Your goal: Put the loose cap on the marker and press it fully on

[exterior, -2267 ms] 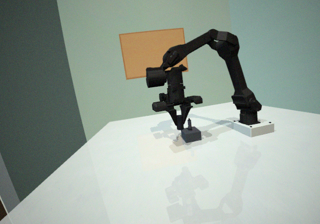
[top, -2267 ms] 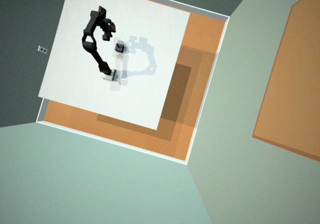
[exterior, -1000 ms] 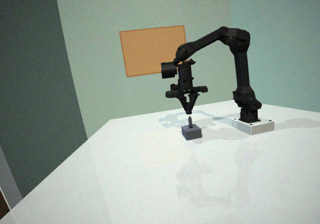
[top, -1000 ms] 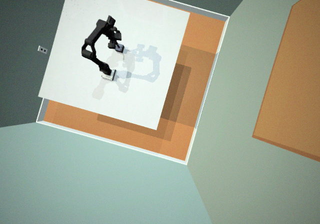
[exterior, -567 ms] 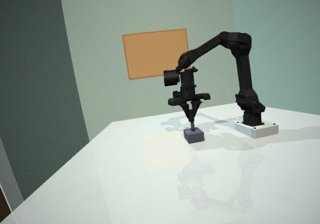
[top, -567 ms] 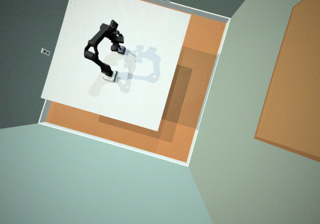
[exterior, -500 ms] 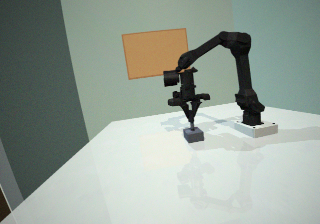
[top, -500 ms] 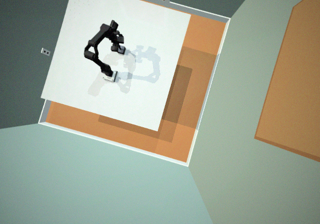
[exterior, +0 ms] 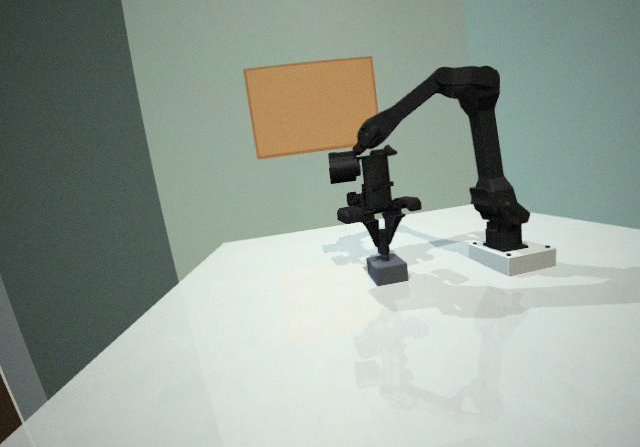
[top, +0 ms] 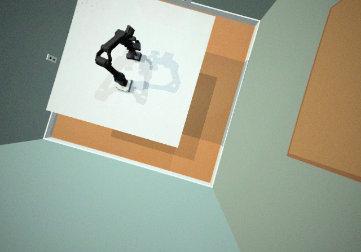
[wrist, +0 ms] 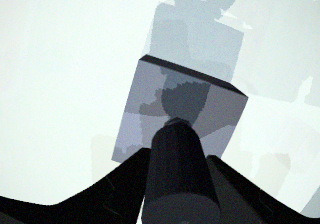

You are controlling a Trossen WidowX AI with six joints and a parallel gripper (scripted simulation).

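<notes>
Right now the marker cap is 10 mm above my gripper tip. Round my gripper tip: dark grey holder block 60 mm below.
</notes>
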